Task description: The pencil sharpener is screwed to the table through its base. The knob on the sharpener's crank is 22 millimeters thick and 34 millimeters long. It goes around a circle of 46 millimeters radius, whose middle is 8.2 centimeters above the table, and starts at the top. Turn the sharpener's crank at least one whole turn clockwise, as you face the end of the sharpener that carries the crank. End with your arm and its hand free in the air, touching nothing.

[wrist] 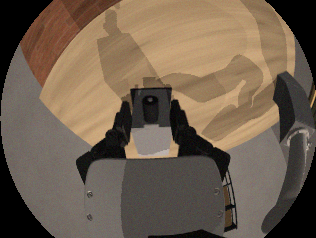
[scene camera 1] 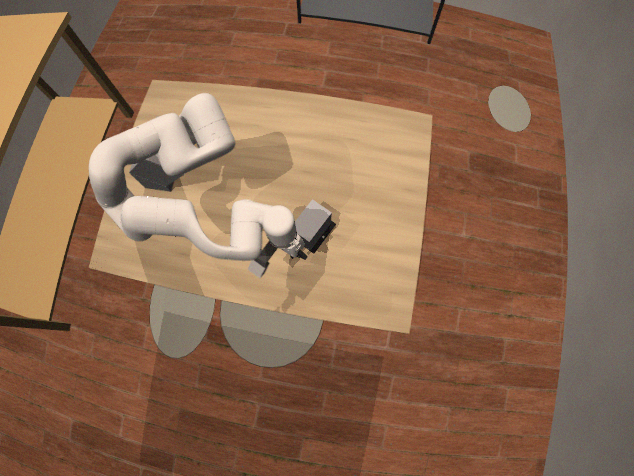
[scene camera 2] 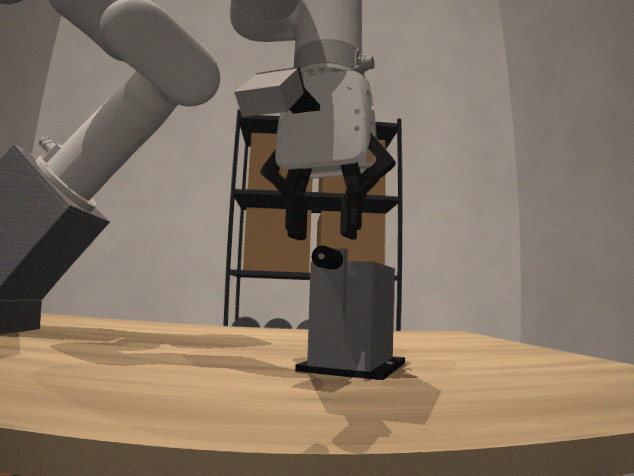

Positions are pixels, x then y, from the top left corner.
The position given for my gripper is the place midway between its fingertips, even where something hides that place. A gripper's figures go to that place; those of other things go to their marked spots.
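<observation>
My gripper (wrist: 150,109), 14 cm from the lens; grey pencil sharpener (wrist: 157,142), 23 cm from the lens.
</observation>
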